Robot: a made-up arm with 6 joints. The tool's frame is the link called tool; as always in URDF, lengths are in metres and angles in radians.
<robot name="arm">
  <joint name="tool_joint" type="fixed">
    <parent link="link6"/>
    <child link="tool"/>
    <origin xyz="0 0 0" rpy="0 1.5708 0"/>
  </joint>
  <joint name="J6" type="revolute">
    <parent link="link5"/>
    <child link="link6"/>
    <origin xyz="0 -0.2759 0" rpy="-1.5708 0 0"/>
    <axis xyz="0 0 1"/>
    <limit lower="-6.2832" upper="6.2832" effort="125" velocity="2.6"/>
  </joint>
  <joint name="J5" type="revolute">
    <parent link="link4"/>
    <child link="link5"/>
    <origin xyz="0 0 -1.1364" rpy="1.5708 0 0"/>
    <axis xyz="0 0 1"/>
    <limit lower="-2.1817" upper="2.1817" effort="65" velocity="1"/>
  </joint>
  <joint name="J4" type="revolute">
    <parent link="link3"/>
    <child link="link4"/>
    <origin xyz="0 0.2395 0" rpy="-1.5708 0 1.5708"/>
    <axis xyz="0 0 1"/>
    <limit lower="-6.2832" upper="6.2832" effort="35" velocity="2.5"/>
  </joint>
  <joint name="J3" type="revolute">
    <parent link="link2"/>
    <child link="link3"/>
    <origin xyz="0 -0.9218 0" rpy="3.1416 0 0"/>
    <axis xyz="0 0 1"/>
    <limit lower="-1.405" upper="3.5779" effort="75" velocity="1"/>
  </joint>
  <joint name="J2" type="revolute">
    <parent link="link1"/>
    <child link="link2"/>
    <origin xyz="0.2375 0 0" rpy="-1.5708 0 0"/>
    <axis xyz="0 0 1"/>
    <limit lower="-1.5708" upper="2.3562" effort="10" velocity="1.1"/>
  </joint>
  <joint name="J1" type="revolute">
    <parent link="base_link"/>
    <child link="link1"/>
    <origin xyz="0 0 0.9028" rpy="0 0 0"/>
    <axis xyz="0 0 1"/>
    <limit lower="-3.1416" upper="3.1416" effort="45" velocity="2.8"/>
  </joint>
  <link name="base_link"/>
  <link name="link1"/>
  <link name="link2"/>
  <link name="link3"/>
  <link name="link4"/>
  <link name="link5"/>
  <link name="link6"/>
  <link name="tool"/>
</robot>
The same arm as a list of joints. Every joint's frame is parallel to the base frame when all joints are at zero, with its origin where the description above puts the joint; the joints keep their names.
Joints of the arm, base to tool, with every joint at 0 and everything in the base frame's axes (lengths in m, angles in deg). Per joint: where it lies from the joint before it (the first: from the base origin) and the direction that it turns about. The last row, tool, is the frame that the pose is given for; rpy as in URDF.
J1: origin 0 0 0.9028 axis +z
J2: origin 0.2375 0 0 axis +y
J3: origin 0 0 0.9218 axis -y
J4: origin 0 0 0.2395 axis -x
J5: origin 1.1364 0 0 axis -y
J6: origin 0.2759 0 0 axis -x
tool: origin 0 0 0 rpy 0 0 0
Joint limits (deg, base to tool): -180..180 -90..135 -80.5..205 -360..360 -125..125 -360..360

